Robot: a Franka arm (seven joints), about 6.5 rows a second.
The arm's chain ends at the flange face. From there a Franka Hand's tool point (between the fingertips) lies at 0.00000 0.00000 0.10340 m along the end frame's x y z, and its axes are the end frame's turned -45 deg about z.
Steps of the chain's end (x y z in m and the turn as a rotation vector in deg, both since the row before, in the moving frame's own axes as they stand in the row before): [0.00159, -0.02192, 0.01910, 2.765, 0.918, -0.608]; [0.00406, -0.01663, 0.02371, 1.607, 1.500, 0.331]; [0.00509, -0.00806, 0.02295, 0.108, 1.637, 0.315]
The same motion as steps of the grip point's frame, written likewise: [0.02131, -0.01676, 0.01897, 1.306, 2.604, -0.608]; [0.01859, -0.00901, 0.02363, 0.076, 2.197, 0.331]; [0.01152, -0.00014, 0.02291, -1.081, 1.234, 0.315]
